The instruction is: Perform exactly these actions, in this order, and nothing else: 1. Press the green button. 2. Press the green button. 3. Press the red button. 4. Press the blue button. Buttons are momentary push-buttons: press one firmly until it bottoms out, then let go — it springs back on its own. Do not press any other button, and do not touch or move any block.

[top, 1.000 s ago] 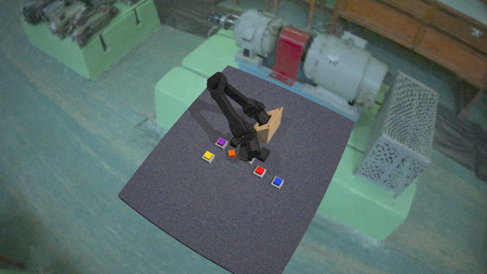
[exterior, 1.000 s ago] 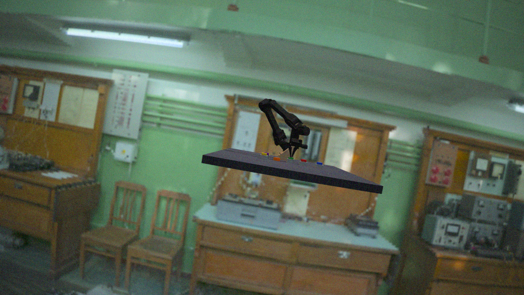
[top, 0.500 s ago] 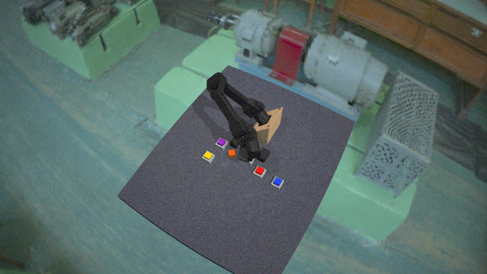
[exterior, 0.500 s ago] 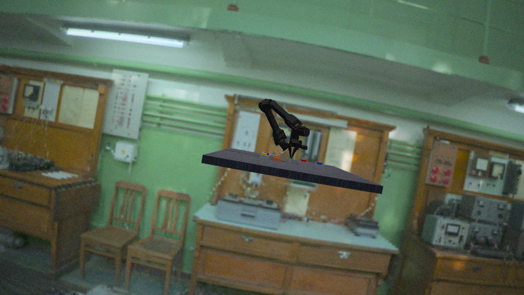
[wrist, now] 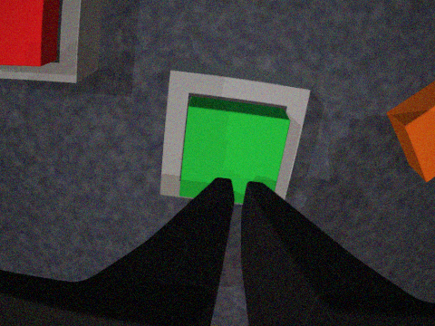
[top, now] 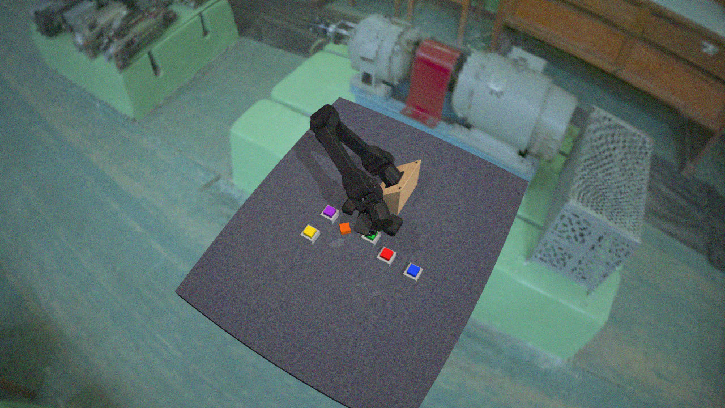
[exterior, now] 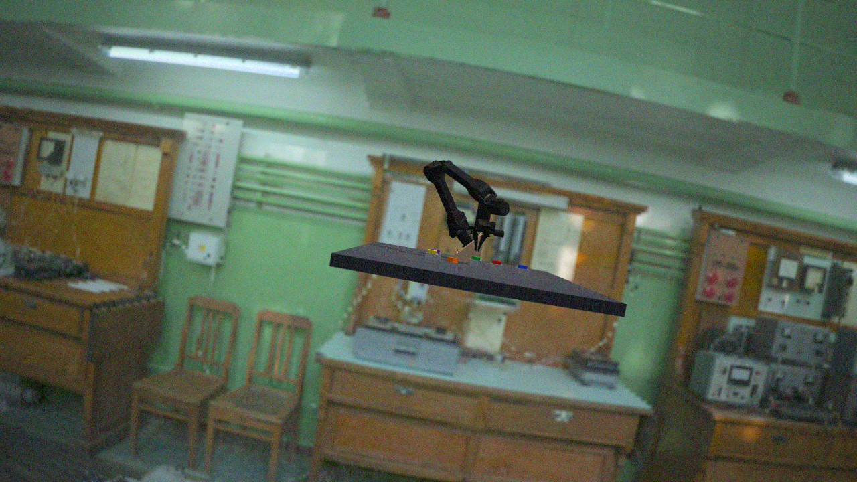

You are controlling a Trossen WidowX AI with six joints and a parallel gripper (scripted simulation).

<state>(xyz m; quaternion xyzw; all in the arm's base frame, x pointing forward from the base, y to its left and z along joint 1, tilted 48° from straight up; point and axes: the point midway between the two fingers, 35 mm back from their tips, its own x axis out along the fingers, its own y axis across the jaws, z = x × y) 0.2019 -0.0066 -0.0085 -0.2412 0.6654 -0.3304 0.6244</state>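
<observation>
The green button is 3 cm below my gripper tip. From my gripper tip the other things lie so: red button 8 cm to the left, 5 cm ahead, 3 cm below; then purple button 16 cm to the right, 3 cm below, 2 cm behind; then orange block 9 cm to the right, 5 cm below, 1 cm ahead.
</observation>
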